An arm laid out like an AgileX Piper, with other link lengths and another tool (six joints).
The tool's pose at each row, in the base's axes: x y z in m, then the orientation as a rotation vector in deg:
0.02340 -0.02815 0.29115 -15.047 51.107 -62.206
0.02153 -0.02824 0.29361 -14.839 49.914 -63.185
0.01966 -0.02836 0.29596 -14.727 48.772 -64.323
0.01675 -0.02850 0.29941 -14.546 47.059 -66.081
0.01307 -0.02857 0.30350 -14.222 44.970 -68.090
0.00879 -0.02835 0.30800 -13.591 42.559 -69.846
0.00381 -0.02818 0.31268 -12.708 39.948 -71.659
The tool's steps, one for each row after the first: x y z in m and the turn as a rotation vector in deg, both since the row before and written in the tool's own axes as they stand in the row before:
-0.00147 -0.00271 0.00021 1.057 -0.628 -0.726
-0.00135 -0.00268 0.00021 1.014 -0.582 -0.914
-0.00197 -0.00405 0.00027 1.541 -0.842 -1.423
-0.00234 -0.00497 0.00030 1.902 -0.995 -1.597
-0.00271 -0.00558 0.00034 2.205 -1.144 -1.270
-0.00270 -0.00627 0.00031 2.496 -1.142 -1.256

